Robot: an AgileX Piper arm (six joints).
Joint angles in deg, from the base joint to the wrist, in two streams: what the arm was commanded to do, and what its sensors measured. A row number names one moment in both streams.
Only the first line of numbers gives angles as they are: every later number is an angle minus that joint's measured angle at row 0.
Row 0, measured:
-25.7, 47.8, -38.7, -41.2, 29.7, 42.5
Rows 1 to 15, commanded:
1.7, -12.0, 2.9, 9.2, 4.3, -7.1
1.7, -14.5, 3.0, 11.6, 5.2, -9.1
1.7, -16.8, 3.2, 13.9, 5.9, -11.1
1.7, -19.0, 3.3, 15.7, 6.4, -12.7
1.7, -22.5, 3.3, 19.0, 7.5, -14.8
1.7, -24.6, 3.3, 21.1, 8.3, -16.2
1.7, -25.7, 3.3, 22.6, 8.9, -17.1
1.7, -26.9, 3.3, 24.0, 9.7, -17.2
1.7, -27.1, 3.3, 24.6, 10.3, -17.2
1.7, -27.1, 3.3, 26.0, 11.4, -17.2
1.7, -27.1, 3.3, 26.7, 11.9, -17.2
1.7, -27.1, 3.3, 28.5, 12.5, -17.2
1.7, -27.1, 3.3, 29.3, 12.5, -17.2
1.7, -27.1, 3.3, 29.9, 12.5, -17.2
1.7, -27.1, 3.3, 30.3, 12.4, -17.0
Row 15, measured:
1.6, -26.7, 2.8, 29.0, 11.7, -16.6
